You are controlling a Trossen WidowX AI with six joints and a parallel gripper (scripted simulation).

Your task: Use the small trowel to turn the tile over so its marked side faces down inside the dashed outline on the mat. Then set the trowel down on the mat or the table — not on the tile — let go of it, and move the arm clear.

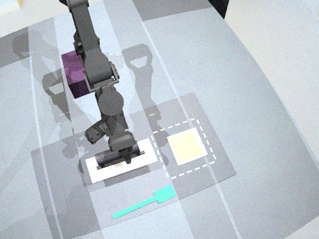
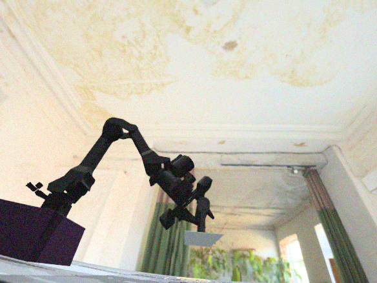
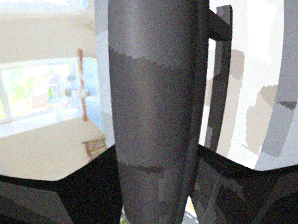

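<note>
My gripper tip is now 3 cm past the grey mat and 16 cm above it. The rest, counted from my gripper tip: tile (1 cm behind, 20 cm to the left, 13 cm below); teal trowel (11 cm ahead, 1 cm to the left, 13 cm below).
</note>
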